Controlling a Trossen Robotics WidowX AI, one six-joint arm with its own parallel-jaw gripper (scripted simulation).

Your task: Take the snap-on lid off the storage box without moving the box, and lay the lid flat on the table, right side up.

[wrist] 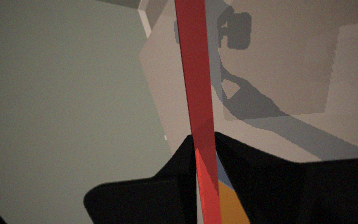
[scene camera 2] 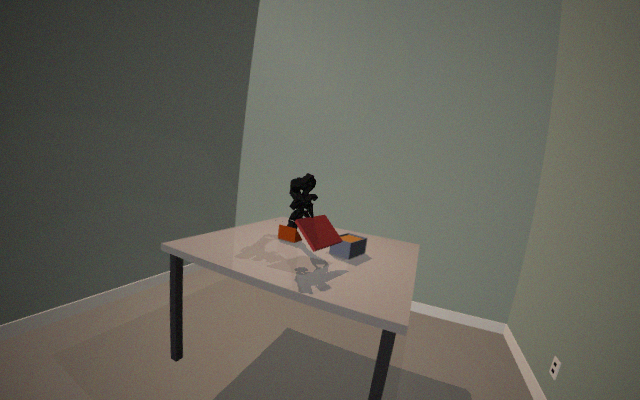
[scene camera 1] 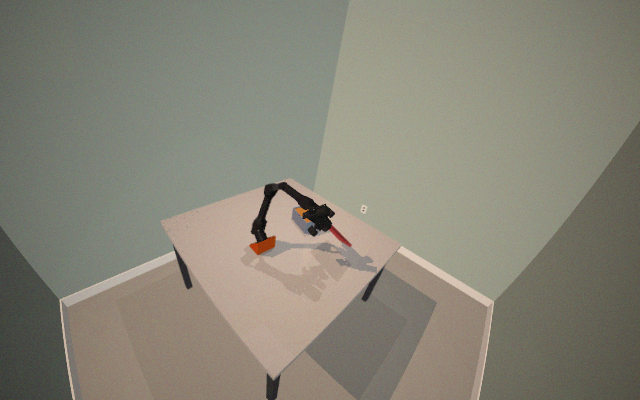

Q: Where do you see a red lid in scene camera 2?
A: At 319, 233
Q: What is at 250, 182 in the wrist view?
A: The gripper.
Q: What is the gripper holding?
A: A red lid.
